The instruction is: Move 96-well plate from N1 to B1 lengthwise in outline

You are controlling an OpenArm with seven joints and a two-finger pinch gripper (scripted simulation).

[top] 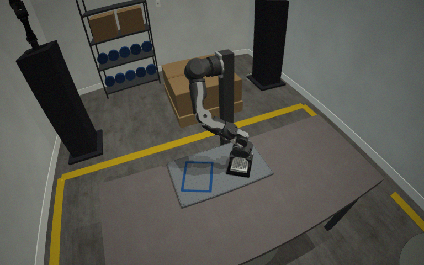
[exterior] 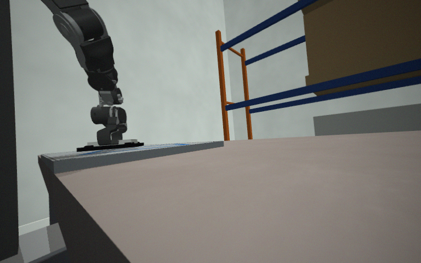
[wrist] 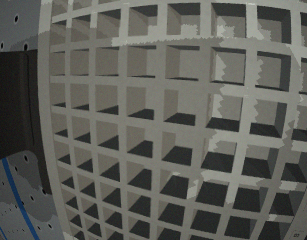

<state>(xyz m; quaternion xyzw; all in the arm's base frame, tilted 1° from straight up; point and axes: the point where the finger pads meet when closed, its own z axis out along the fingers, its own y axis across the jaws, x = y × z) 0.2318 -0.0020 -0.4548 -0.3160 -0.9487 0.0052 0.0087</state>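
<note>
My gripper is now 1 cm above the black plate nest N1. Round my hand: white 96-well plate right at my hand.
</note>
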